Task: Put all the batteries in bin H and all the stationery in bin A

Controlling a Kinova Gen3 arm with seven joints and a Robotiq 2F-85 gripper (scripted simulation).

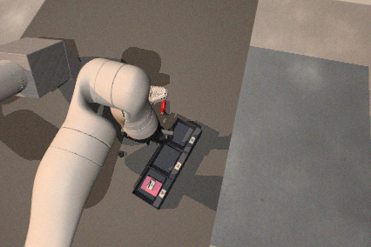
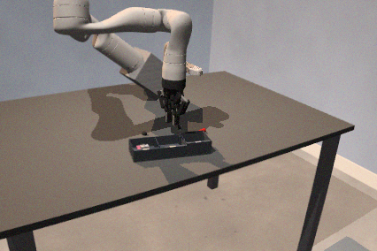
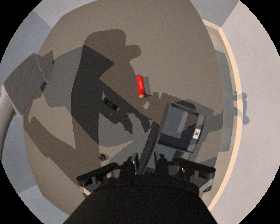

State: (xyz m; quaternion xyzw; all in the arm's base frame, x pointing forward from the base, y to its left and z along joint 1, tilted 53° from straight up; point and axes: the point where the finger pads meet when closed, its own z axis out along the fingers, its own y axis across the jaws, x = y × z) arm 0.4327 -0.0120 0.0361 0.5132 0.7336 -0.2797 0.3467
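My gripper is now 13 cm to the right of the red battery, 9 cm above it and 3 cm past it. From my hand the other things lie so: small white thing: 11 cm to the right, 7 cm below, 2 cm ahead; three joined bins: 7 cm below, 5 cm ahead, 3 cm to the right; flat pink piece: 11 cm to the right, 8 cm below, 2 cm ahead.
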